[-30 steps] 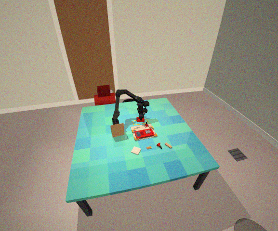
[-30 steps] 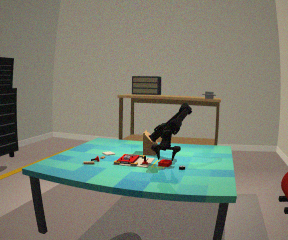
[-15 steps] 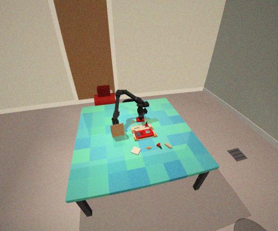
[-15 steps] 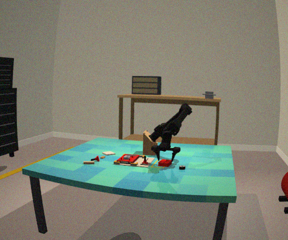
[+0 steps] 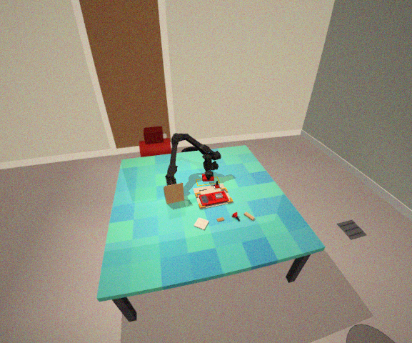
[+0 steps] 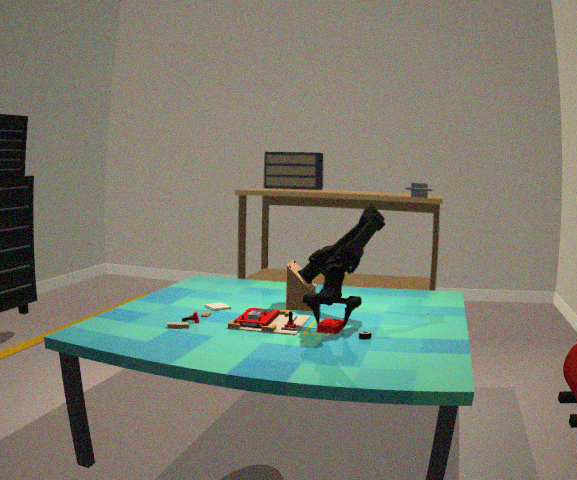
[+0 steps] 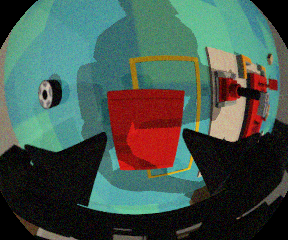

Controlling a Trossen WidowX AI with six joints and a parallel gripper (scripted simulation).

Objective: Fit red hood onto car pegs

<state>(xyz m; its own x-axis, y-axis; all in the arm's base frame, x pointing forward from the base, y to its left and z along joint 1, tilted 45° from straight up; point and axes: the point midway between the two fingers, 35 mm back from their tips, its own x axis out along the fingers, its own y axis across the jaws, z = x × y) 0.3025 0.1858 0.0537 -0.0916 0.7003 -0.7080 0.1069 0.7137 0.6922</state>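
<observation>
My gripper tip is now right at the red hood. The rest, counted from my gripper tip: white tile 46 cm to the right, 15 cm behind, 1 cm below; then grey engine block 26 cm to the right, 2 cm ahead, 1 cm above; then black wheel 13 cm to the left, 7 cm ahead, 1 cm below.
</observation>
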